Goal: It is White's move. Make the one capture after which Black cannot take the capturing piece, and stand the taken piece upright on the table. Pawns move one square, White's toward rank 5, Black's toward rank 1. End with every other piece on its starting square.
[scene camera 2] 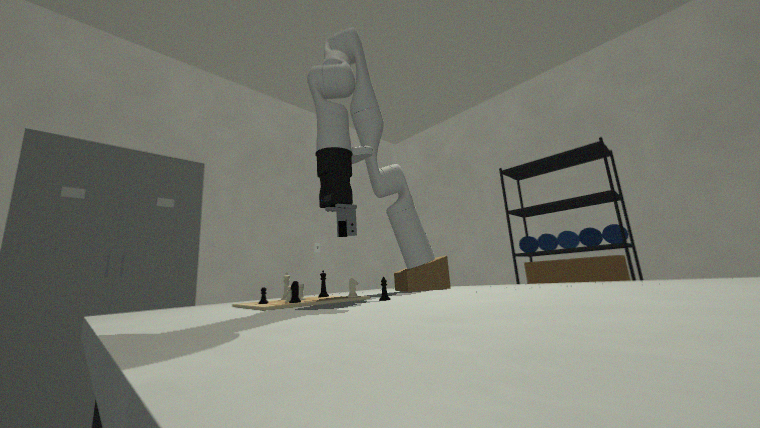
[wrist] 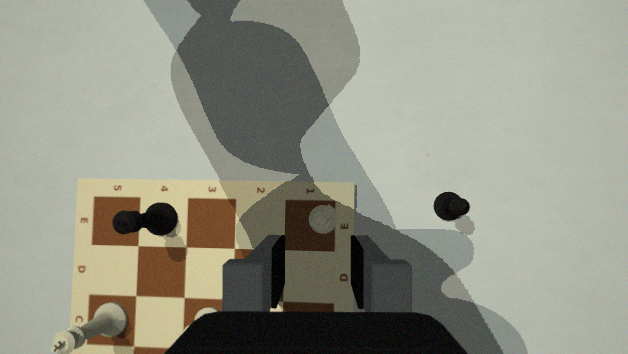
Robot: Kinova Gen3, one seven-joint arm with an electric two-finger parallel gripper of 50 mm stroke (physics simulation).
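Frame: origin at the arm's base, x right, y back, z down, level; centimetres.
Seen in the pictures: gripper, fingertip midpoint: (scene camera 2: 346, 236) (wrist: 317, 259); arm's base, link origin: (scene camera 2: 421, 263).
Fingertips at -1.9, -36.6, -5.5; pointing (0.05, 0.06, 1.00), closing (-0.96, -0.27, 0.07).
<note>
Offsets run from my fingertips to a thing's top centre, as dx, dy, dz.
My gripper (scene camera 2: 346, 235) (wrist: 317, 259) is open and empty, well above the board (scene camera 2: 244, 305) (wrist: 95, 186). A white knight {+0.1, +1.3, +8.8} (scene camera 2: 352, 287) (wrist: 322, 219) stands upright on E1, beyond the fingers in the wrist view. A black bishop {-9.1, -0.2, +9.0} (scene camera 2: 383, 289) (wrist: 449, 206) stands upright on the table, off the board beside the rank 1 edge. The black king {+12.3, +4.6, +6.5} (scene camera 2: 322, 284) (wrist: 161, 218) stands on E4, and the white king {+18.0, -1.8, +6.5} (scene camera 2: 286, 287) (wrist: 110, 319) on C5. A white piece (wrist: 207, 315) on C3 is mostly hidden by the gripper body.
In the scene view a black pawn {+12.7, -11.4, +9.6} (scene camera 2: 263, 295) and a black knight {+5.0, -9.9, +8.8} (scene camera 2: 295, 292) stand on the board, with a pale piece {+10.6, -3.8, +9.5} (scene camera 2: 301, 290) partly behind the knight. The arm's wooden base block (scene camera 2: 425, 276) stands behind the board. Arm shadows cross the board and table.
</note>
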